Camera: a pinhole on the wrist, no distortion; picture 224 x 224 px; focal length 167.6 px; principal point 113.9 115.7 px. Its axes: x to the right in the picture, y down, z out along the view. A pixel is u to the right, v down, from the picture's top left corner.
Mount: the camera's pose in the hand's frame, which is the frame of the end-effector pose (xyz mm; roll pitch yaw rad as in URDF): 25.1 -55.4 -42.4 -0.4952 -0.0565 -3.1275
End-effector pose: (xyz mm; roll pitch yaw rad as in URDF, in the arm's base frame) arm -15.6 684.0 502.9 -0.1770 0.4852 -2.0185
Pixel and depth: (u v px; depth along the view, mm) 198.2 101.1 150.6
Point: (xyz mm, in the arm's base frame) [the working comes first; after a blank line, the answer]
In the camera's frame: 75.7 -13.1 150.6

-111.0 709.1 628.0
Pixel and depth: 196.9 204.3 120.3
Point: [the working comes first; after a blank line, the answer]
In the camera's frame: 59.6 63.6 120.3

-162.4 748.5 574.3
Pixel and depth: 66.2 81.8 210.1
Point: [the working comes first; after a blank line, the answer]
In the camera's frame: -59.8 -42.5 210.1

-167.0 569.7 614.2
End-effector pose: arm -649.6 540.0 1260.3 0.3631 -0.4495 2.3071
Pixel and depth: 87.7 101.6 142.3
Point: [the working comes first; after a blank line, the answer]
In the camera's frame: -22.2 -12.0 142.3

-570.5 654.8 1321.8
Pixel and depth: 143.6 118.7 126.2
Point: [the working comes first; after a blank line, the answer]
In the camera's frame: 22.4 2.3 126.2

-549.5 629.5 1284.8
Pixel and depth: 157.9 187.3 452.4
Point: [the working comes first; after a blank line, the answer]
In the camera's frame: 118.8 193.3 452.4

-201.8 803.8 1315.6
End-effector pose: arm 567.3 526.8 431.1 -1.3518 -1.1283 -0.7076
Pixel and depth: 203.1 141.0 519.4
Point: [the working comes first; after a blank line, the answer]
In the camera's frame: 276.4 78.4 519.4

381.1 1082.8 423.0
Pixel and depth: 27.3 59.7 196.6
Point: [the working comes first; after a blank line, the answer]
In the camera's frame: -101.6 -65.7 196.6

615.4 660.1 608.2
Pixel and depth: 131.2 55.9 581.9
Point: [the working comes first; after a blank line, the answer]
In the camera's frame: 60.1 -207.6 581.9

723.2 1083.8 547.6
